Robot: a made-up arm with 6 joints.
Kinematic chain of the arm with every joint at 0, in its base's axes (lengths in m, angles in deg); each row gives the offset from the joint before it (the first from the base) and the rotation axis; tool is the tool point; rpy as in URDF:
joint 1: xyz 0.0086 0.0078 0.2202 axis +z
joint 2: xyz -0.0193 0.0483 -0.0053 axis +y
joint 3: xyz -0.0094 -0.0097 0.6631 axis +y
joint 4: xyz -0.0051 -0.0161 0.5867 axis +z
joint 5: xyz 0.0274 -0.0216 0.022 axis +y
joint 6: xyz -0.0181 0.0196 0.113 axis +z
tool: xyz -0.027 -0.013 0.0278 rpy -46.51 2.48 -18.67
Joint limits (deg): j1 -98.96..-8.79 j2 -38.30..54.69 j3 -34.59..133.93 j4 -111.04..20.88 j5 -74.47..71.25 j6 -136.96..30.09
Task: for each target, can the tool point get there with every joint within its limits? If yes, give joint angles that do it. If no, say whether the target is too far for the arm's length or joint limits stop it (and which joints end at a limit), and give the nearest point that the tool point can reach.
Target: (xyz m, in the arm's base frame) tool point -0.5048 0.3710 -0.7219
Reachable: no: joint limits stop it (at a limit: joint 1, joint 2, joint 3) | nearest point -0.1107 -0.2992 -0.0879 | short by 1.003 m
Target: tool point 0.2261 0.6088 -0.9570
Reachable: no: joint limits stop it (at a limit: joint 1, joint 2, joint 3, joint 4) | nearest point 0.3667 0.0263 -0.1224 | short by 1.027 m
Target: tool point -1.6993 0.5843 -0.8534
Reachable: no: too far | nearest point -1.0084 0.3511 0.7938 | short by 1.801 m
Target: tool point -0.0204 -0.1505 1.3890
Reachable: yes | joints -59.56 -24.79 62.21 -83.18 58.77 12.23
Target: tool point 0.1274 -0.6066 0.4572
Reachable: yes | joints -82.22 4.63 111.27 -2.10 55.47 -63.56
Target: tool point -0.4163 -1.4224 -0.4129
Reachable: no: too far | nearest point -0.1919 -1.0071 0.0583 | short by 0.667 m
